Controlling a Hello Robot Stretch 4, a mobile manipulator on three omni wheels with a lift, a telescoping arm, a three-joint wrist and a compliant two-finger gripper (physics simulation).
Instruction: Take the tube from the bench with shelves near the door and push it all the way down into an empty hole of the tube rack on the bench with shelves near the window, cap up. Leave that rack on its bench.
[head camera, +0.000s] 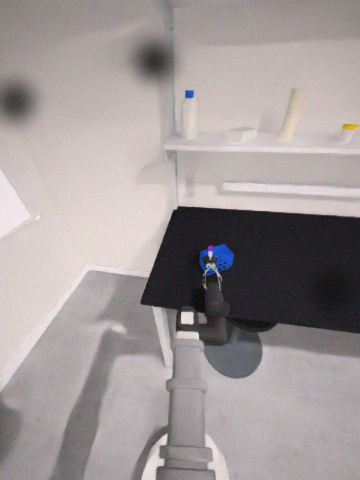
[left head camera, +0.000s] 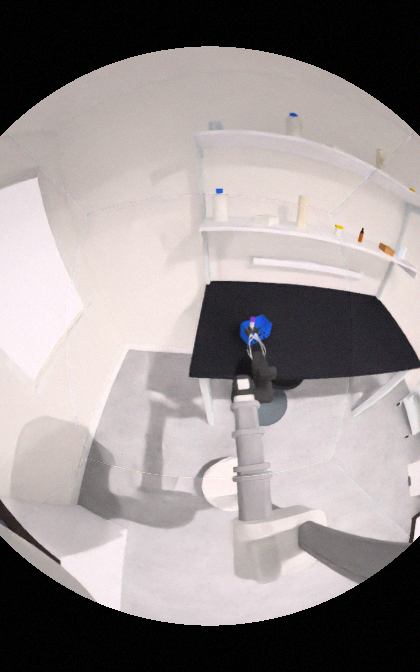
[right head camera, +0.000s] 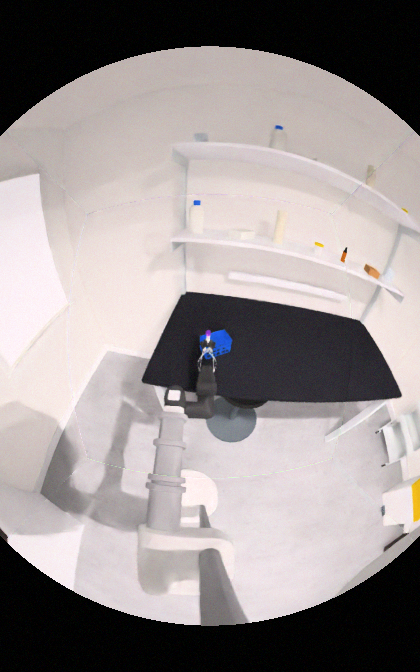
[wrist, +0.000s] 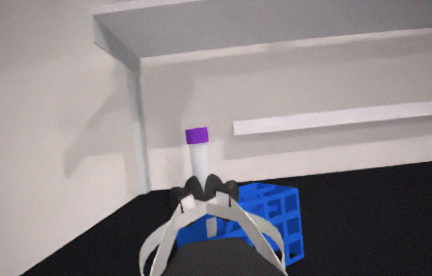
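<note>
The tube is clear-white with a purple cap, held cap up and nearly upright, leaning slightly in the wrist view. My gripper is shut on its middle. Part of the tube's lower length shows below the fingers in the wrist view. The blue tube rack sits on the black bench, behind and below the fingers. The gripper hides part of it, and whether the tube's bottom is in a hole cannot be told.
A shelf above the bench bears a blue-capped bottle, a white box, a cream cylinder and a yellow-lidded jar. A round stool base stands beneath the bench's front edge. A wall is on the left.
</note>
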